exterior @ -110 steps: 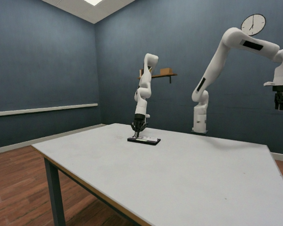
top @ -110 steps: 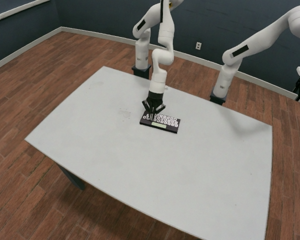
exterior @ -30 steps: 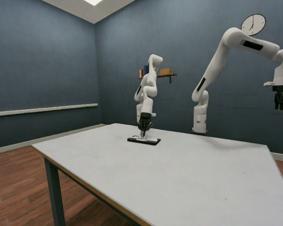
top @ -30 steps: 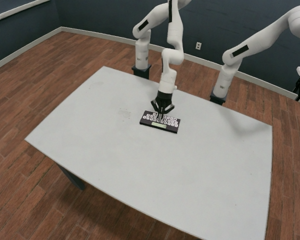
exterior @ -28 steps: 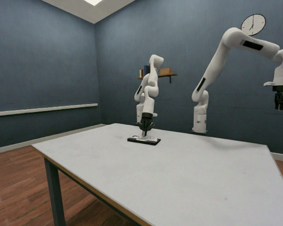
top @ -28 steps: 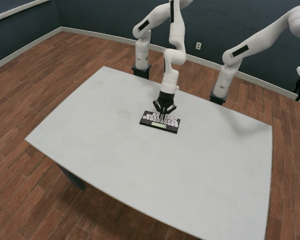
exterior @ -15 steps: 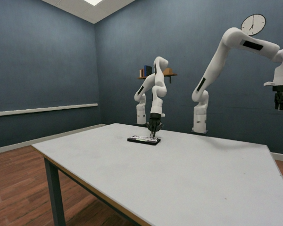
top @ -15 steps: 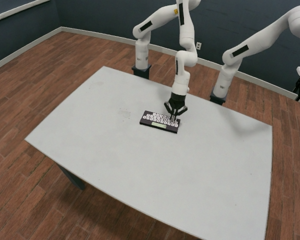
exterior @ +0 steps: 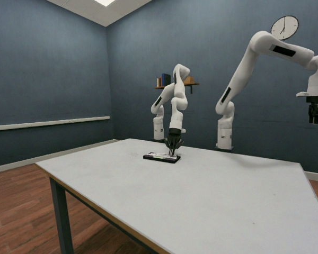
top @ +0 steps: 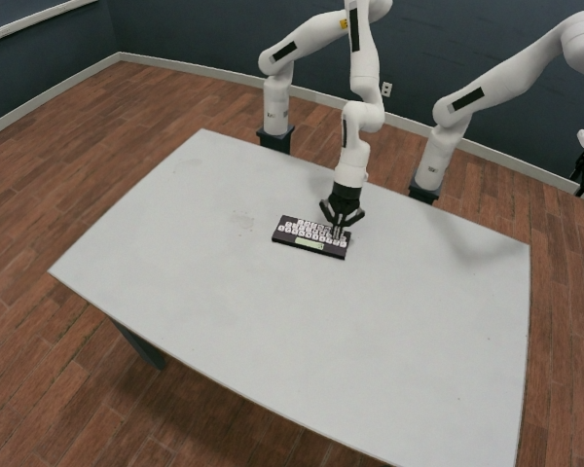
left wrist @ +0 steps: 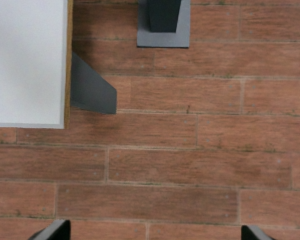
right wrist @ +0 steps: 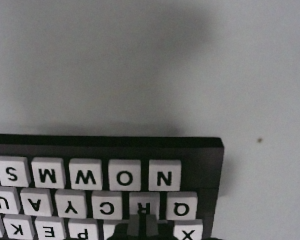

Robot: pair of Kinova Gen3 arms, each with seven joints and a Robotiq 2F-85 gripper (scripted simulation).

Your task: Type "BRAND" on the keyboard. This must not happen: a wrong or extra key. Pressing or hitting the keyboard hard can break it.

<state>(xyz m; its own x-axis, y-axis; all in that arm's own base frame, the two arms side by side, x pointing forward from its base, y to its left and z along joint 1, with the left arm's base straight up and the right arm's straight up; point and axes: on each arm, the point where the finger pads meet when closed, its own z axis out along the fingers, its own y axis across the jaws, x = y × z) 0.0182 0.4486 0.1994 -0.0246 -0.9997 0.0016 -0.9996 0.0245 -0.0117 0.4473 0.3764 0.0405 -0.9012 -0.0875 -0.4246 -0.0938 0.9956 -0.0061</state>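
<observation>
Now: right hand 1 cm short of the key, 6 cm to the left of it and 3 cm above it.
</observation>
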